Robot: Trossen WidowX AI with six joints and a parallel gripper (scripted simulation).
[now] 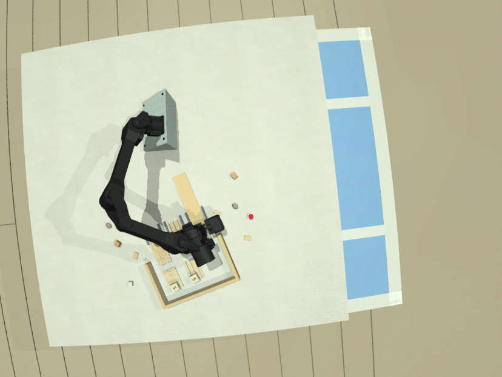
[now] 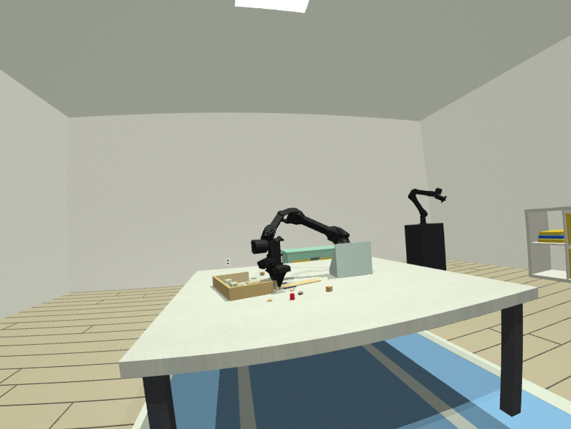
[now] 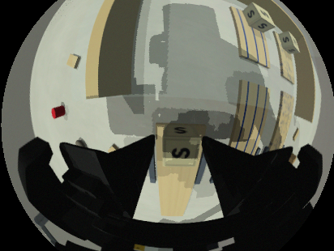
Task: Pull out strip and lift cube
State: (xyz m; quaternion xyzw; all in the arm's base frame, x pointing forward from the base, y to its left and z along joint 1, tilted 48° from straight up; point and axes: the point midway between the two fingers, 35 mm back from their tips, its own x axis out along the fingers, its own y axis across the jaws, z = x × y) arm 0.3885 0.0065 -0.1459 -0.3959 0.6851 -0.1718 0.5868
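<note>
The tan strip is 10 cm behind my gripper tip, 4 cm to the right of it and 1 cm below it. The rest, counted from my gripper tip: red cylinder (4 cm behind, 20 cm to the left).
</note>
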